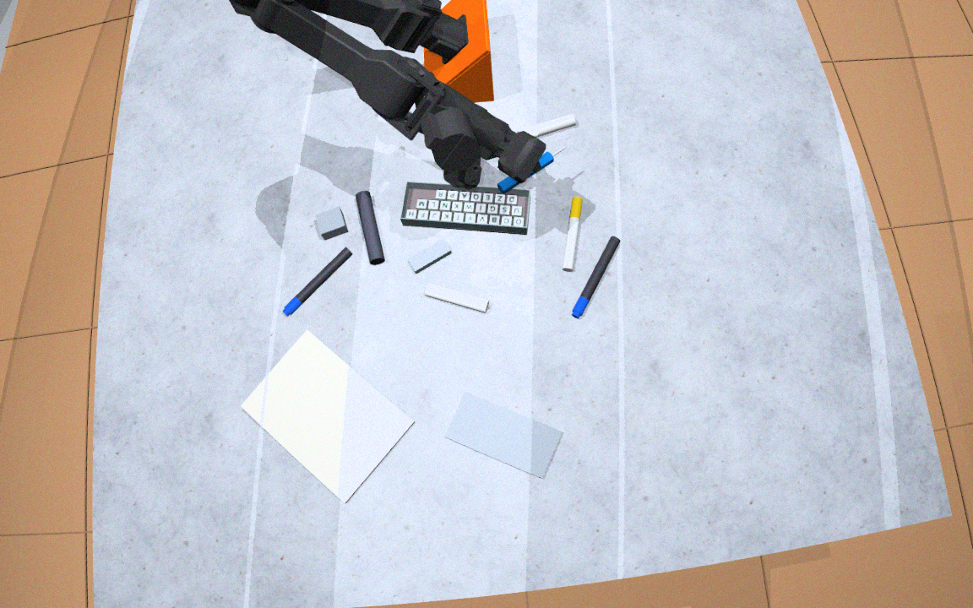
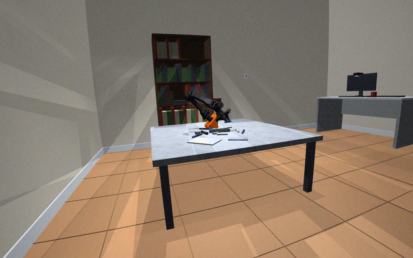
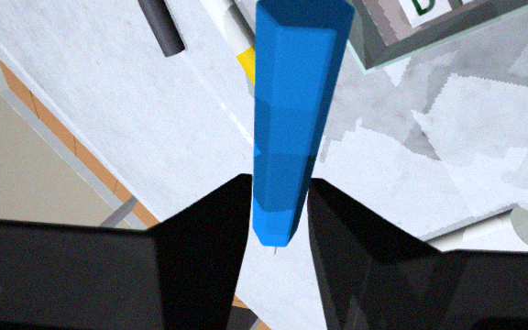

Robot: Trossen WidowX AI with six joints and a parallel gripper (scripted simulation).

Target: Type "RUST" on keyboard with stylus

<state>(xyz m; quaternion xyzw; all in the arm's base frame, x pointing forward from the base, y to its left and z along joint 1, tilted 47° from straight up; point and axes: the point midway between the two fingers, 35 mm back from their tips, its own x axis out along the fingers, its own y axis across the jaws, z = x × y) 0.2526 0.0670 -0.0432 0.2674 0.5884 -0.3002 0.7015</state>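
Now: gripper tip 120 mm to the left of the T key, 80 mm above it and 30 mm short of it. Round my gripper tip: yellow-capped marker: 80 mm below, 70 mm ahead, 50 mm to the left; blue stylus: 10 mm to the left, 10 mm behind; dark cylinder: 260 mm to the right, 80 mm below, 30 mm ahead.
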